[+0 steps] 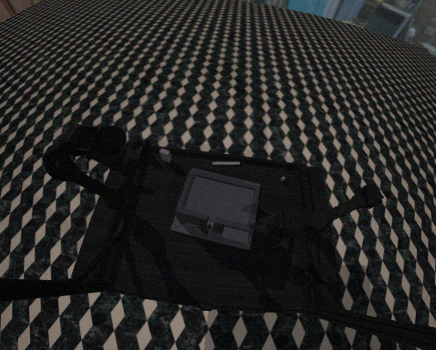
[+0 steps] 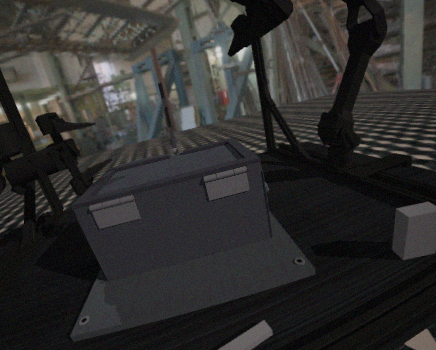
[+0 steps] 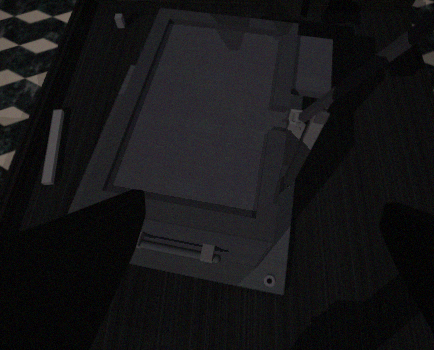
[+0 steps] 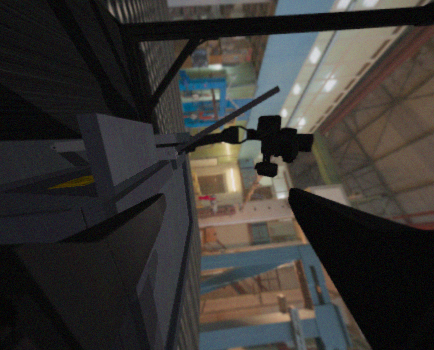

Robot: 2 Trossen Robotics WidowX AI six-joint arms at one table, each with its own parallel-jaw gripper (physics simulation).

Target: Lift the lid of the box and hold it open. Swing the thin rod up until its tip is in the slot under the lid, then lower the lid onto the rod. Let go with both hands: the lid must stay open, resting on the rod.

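Frame: origin at the left arm's base, x ahead, y left, z up, level; metres.
Seen in the pictures: left gripper, fingertip midpoint: (image 1: 159,180) (image 2: 236,51) (image 3: 262,208) (image 4: 256,154); right gripper, fingertip midpoint: (image 1: 254,224) (image 2: 103,141) (image 4: 226,196); left arm's base at its link origin: (image 1: 121,206) (image 2: 341,165) (image 4: 157,145).
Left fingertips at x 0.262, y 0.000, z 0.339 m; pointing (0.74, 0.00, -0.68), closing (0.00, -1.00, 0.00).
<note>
Offsets run from my left fingertips to a thing's top centre. "spot": to the spot under its first point.
The grey box (image 1: 216,222) (image 2: 182,222) (image 4: 122,146) stands on its base plate (image 2: 199,285) (image 3: 268,271) in the middle of the black mat. Its lid @[dx +0.200, dy +0.043, dz -0.194 m] (image 1: 220,199) (image 2: 175,167) (image 3: 198,114) lies flat on the box. The thin rod (image 2: 165,104) (image 3: 316,105) (image 4: 236,112) stands raised from its pivot at the box's front. My left gripper (image 2: 244,35) is open and empty, high above the box. My right gripper (image 1: 265,227) (image 2: 88,146) (image 4: 226,196) is open and empty, close beside the box near the lid's edge.
A small white bar @[dx +0.221, dy +0.326, dz -0.348 m] (image 1: 225,163) (image 2: 248,337) (image 3: 52,146) lies on the mat behind the box. A small white block (image 1: 165,154) (image 3: 119,20) lies at the mat's far left corner. A thin bar in a clip @[spot: dx +0.035, dy +0.069, dz -0.259 m] (image 3: 177,248) lies on the base plate.
</note>
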